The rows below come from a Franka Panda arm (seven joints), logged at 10 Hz.
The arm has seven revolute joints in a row. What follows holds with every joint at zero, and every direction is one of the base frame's. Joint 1 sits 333 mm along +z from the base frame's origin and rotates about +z. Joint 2 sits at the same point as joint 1 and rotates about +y. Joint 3 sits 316 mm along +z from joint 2 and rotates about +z. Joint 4 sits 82.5 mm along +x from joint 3 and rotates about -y. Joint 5 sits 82.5 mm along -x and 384 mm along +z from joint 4 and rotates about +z. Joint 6 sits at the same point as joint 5 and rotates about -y. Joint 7 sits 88 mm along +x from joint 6 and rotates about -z. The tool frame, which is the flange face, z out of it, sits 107 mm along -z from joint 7; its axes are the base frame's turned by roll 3.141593, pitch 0 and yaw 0 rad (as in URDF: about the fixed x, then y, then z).
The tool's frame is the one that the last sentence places.
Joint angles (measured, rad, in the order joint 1, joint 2, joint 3, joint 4, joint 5, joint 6, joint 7), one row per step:
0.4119 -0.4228 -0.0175 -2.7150 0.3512 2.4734 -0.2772
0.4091 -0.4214 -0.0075 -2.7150 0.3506 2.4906 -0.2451
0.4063 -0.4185 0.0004 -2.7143 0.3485 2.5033 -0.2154
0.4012 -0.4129 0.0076 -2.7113 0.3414 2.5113 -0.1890
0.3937 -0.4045 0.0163 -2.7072 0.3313 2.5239 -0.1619
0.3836 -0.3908 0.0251 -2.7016 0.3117 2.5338 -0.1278
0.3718 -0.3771 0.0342 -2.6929 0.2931 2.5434 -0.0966
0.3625 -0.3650 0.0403 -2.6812 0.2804 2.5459 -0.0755
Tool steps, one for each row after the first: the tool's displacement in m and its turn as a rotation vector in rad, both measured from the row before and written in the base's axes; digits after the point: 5 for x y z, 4 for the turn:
0.00066 0.00228 0.00119 0.0015 -0.0079 -0.0284
0.00075 0.00173 0.00047 0.0005 -0.0037 -0.0257
0.00144 0.00105 -0.00004 -0.0037 -0.0012 -0.0209
0.00239 0.00088 -0.00020 -0.0057 -0.0051 -0.0216
0.00308 0.00037 -0.00194 -0.0125 -0.0002 -0.0236
0.00406 0.00025 -0.00064 -0.0106 -0.0035 -0.0226
0.00422 0.00040 0.00055 -0.0065 -0.0014 -0.0156

